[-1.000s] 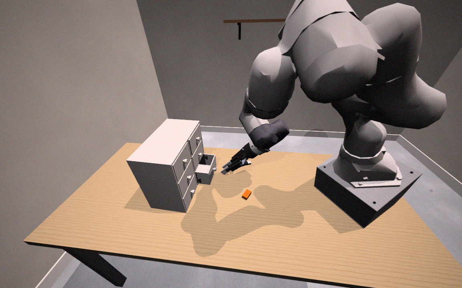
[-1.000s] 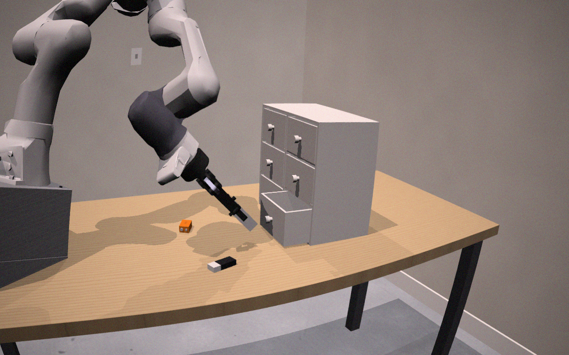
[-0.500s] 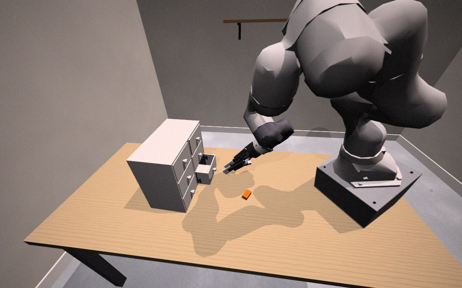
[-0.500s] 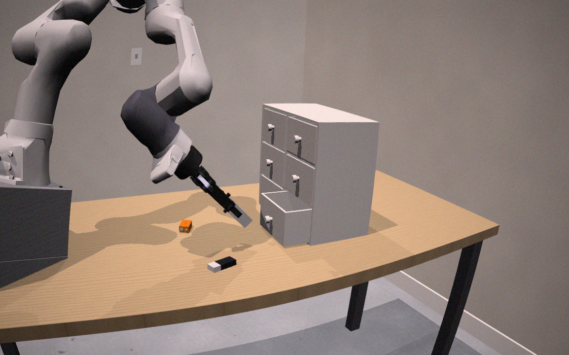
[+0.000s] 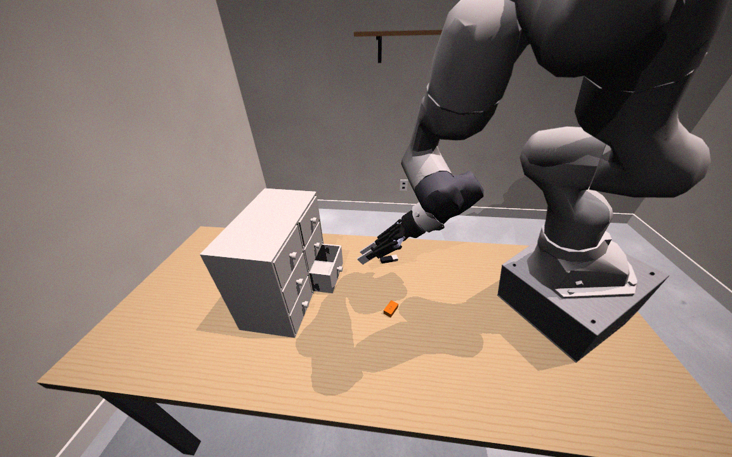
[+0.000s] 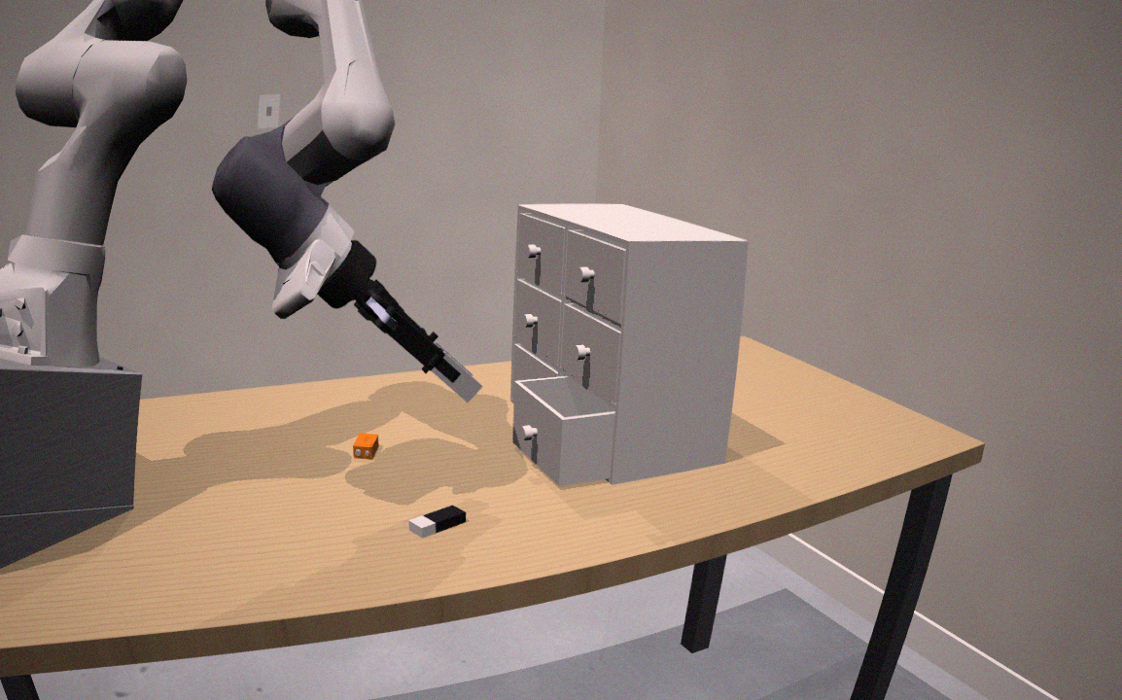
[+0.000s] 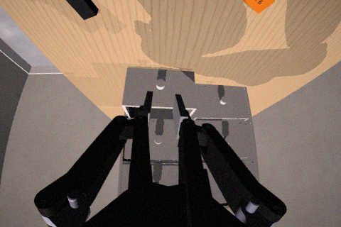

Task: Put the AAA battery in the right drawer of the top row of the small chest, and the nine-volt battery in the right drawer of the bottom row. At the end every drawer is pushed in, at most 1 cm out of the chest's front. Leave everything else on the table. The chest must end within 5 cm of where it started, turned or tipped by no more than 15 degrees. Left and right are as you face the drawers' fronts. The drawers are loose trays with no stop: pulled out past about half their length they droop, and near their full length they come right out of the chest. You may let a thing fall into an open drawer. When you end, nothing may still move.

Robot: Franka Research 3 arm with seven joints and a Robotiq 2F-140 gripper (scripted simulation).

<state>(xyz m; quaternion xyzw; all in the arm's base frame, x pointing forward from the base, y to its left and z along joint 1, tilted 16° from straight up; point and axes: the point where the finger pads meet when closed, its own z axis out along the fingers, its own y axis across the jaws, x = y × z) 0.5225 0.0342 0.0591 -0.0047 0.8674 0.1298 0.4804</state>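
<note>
My gripper is now 13 cm above the orange nine-volt battery, 11 cm past it and 8 cm to the right of it. The rest, counted from my hand: AAA battery: 22 cm ahead, 7 cm above, 6 cm to the left.
</note>
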